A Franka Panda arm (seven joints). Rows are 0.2 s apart.
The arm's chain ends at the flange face. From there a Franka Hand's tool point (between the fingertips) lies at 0.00 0.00 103.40 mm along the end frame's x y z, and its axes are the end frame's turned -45 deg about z.
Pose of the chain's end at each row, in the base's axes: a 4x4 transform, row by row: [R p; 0 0 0 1], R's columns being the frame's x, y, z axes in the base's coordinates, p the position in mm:
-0.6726 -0.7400 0.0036 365.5; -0.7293 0.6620 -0.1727 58.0; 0.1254 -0.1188 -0.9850 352.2; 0 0 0 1
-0.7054 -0.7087 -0.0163 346.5; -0.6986 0.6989 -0.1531 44.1; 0.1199 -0.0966 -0.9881 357.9; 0 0 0 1
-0.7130 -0.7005 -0.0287 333.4; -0.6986 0.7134 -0.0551 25.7; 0.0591 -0.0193 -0.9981 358.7; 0 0 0 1
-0.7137 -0.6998 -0.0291 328.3; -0.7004 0.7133 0.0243 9.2; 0.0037 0.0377 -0.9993 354.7; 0 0 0 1
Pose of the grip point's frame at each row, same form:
0.0477 -0.9989 0.0036 365.9; -0.9838 -0.0476 -0.1727 40.1; 0.1727 0.0047 -0.9850 250.4; 0 0 0 1
0.0023 -0.9999 -0.0163 344.8; -0.9882 0.0002 -0.1531 28.3; 0.1531 0.0165 -0.9881 255.7; 0 0 0 1
-0.0088 -0.9995 -0.0287 330.4; -0.9984 0.0105 -0.0551 20.0; 0.0554 0.0281 -0.9981 255.5; 0 0 0 1
-0.0098 -0.9995 -0.0291 325.3; -0.9996 0.0091 0.0243 11.7; -0.0240 0.0293 -0.9993 251.4; 0 0 0 1

